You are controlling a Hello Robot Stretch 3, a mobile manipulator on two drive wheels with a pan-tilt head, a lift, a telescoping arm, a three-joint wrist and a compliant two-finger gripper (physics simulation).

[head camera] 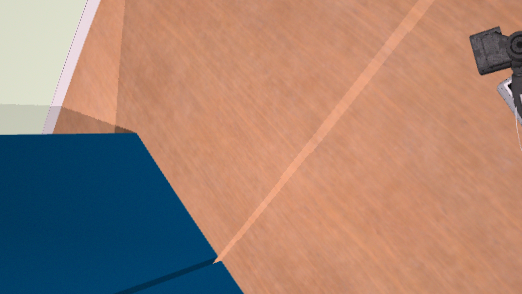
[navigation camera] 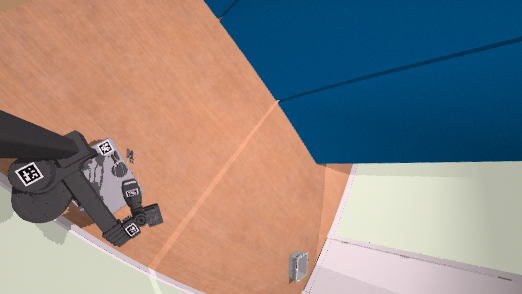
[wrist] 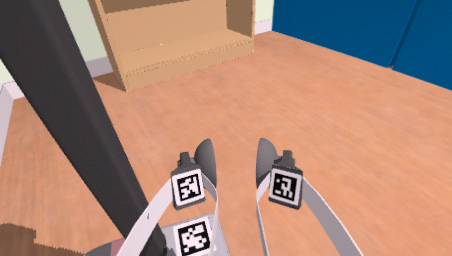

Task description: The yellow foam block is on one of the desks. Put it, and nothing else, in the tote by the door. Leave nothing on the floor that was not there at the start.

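Seen in the pictures: gripper, fingertip midpoint: point(navigation camera: 121, 150); robot's base, link origin: point(navigation camera: 119, 168).
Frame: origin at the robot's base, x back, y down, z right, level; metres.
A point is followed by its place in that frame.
Note:
The yellow foam block does not show in the head, navigation or wrist view. A small grey open-topped container point(navigation camera: 292, 267) {x -0.689, y -0.050, z 1.744 m}, which looks like the tote, stands on the floor at the lower right of the navigation view, close to the wall base and a pale pink panel. My gripper point(wrist: 235, 156) {x -0.053, y -0.387, z -0.077 m} is open, with bare floor visible between its two rubber fingertips. In the navigation view the wrist is beside my base, far to the left of the container. No desk top can be made out.
Tall blue panels point(head camera: 100, 200) {x -1.571, y -0.431, z 0.597 m} point(navigation camera: 400, 115) {x -1.545, y -1.050, z 0.510 m} point(wrist: 345, 25) stand on the wood floor point(head camera: 300, 90) {x -0.630, y -0.001, z 0.579 m} point(navigation camera: 200, 100) {x -0.693, y 0.000, z -0.143 m} point(wrist: 325, 115). A wooden bookshelf point(wrist: 190, 62) stands at the back in the wrist view. My mast point(wrist: 75, 110) crosses that view's left side. The pink panel point(navigation camera: 400, 272) {x -1.247, y -1.008, z 2.159 m} is at lower right.

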